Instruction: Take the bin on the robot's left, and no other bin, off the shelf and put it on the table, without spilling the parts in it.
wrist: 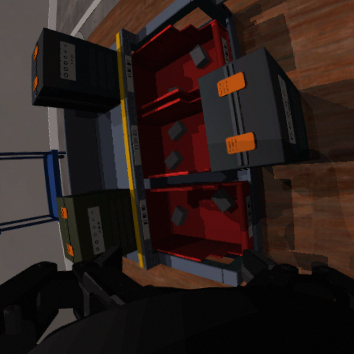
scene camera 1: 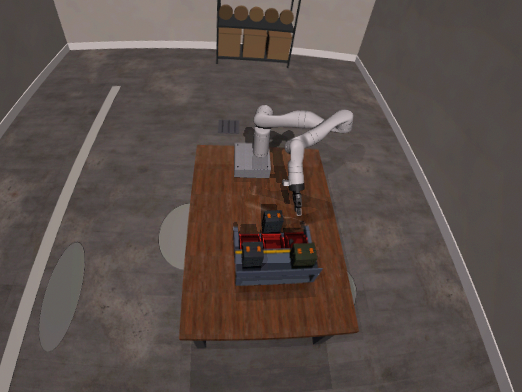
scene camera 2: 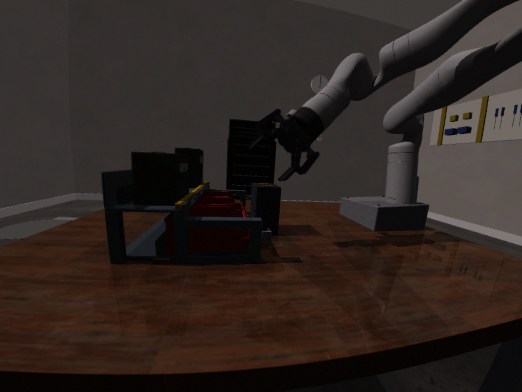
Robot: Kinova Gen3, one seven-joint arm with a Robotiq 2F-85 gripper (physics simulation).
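Frame: origin at the arm's base, x ahead, y left, z up, level; centimetres.
Where they show: gripper, fingertip midpoint: [wrist: 182,262] [scene camera 1: 297,213] [scene camera 2: 264,164]; arm's base, link origin: [scene camera 1: 260,151] [scene camera 2: 399,202].
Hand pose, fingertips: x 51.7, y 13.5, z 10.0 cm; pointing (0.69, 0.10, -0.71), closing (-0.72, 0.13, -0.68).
Each offset is from my fingertips to the top centre of the thing. "pt": to the spot under its first point.
The bin on the robot's left [scene camera 1: 296,239] [scene camera 2: 217,238] [wrist: 200,227] is red and sits in the shelf [scene camera 1: 277,276] [scene camera 2: 220,223] [wrist: 220,274] at the end by the green case. Grey parts @(pt dx +15.0, dy +1.6, dz -16.1 cm) [wrist: 179,216] lie in it in the wrist view. Two more red bins, the middle one @(dx +11.0, dy -11.1, dz -10.4 cm) [scene camera 1: 273,241] [wrist: 172,145] and the far one @(dx +11.1, dy -22.3, dz -10.4 cm) [scene camera 1: 249,241] [wrist: 175,70], sit beside it in a row. My gripper [scene camera 1: 299,213] [scene camera 2: 267,162] [wrist: 182,262] is open and empty, above and apart from the left bin, on the robot's side of the shelf.
A dark case @(dx -2.4, dy -10.6, dz -5.3 cm) [scene camera 1: 273,221] [scene camera 2: 265,209] [wrist: 245,115] stands upright before the middle bin, on the robot's side. A green case @(dx +20.7, dy +0.3, dz +1.4 cm) [scene camera 1: 304,255] [scene camera 2: 157,177] [wrist: 97,225] and another dark case @(dx +20.5, dy -22.8, dz +3.7 cm) [scene camera 1: 252,255] [wrist: 77,70] stand on the shelf's upper level, behind the yellow strip @(dx +16.1, dy -11.1, dz -7.3 cm) [wrist: 129,150].
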